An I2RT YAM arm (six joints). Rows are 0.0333 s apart.
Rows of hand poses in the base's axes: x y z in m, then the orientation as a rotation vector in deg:
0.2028 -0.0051 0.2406 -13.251 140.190 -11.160
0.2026 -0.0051 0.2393 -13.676 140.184 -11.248
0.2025 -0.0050 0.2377 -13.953 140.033 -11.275
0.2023 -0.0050 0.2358 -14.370 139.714 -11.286
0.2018 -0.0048 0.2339 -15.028 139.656 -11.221
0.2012 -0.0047 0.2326 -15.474 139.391 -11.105
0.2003 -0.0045 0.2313 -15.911 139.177 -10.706
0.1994 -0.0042 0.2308 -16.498 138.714 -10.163
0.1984 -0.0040 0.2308 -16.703 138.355 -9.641
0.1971 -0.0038 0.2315 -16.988 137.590 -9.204
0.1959 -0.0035 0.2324 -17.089 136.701 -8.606
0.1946 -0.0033 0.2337 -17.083 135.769 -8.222
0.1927 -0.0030 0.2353 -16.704 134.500 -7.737
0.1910 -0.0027 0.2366 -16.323 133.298 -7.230
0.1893 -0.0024 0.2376 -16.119 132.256 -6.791
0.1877 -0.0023 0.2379 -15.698 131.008 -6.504
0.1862 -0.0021 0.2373 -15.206 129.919 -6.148
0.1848 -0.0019 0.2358 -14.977 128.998 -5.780
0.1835 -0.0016 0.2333 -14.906 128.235 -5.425
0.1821 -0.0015 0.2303 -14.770 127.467 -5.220
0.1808 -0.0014 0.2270 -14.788 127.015 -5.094
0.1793 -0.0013 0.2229 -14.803 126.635 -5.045
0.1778 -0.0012 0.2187 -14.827 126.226 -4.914
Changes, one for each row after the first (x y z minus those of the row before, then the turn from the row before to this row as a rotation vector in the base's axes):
-0.0002 0.0000 -0.0013 -0.174 0.048 0.280
-0.0001 0.0001 -0.0016 -0.090 -0.114 0.209
-0.0002 0.0000 -0.0019 -0.112 -0.260 0.335
-0.0005 0.0002 -0.0019 -0.126 0.032 0.492
-0.0006 0.0001 -0.0013 -0.029 -0.198 0.383
-0.0009 0.0002 -0.0013 0.177 -0.141 0.444
-0.0009 0.0003 -0.0005 0.247 -0.360 0.624
-0.0010 0.0002 0.0000 0.333 -0.308 0.335
-0.0013 0.0002 0.0007 0.266 -0.699 0.425
-0.0012 0.0003 0.0009 0.440 -0.837 0.358
-0.0013 0.0002 0.0013 0.320 -0.902 0.229
-0.0019 0.0003 0.0016 0.521 -1.278 0.038
-0.0017 0.0003 0.0013 0.538 -1.209 0.034
-0.0017 0.0003 0.0010 0.429 -1.031 0.119
-0.0016 0.0001 0.0003 0.401 -1.268 -0.059
-0.0015 0.0002 -0.0006 0.470 -1.114 -0.107
-0.0014 0.0002 -0.0015 0.384 -0.917 0.065
-0.0013 0.0003 -0.0025 0.315 -0.743 0.156
-0.0014 0.0001 -0.0030 0.231 -0.763 0.059
-0.0013 0.0001 -0.0033 0.105 -0.439 0.107
-0.0015 0.0001 -0.0041 0.047 -0.372 0.070
-0.0015 0.0001 -0.0042 0.104 -0.395 0.109

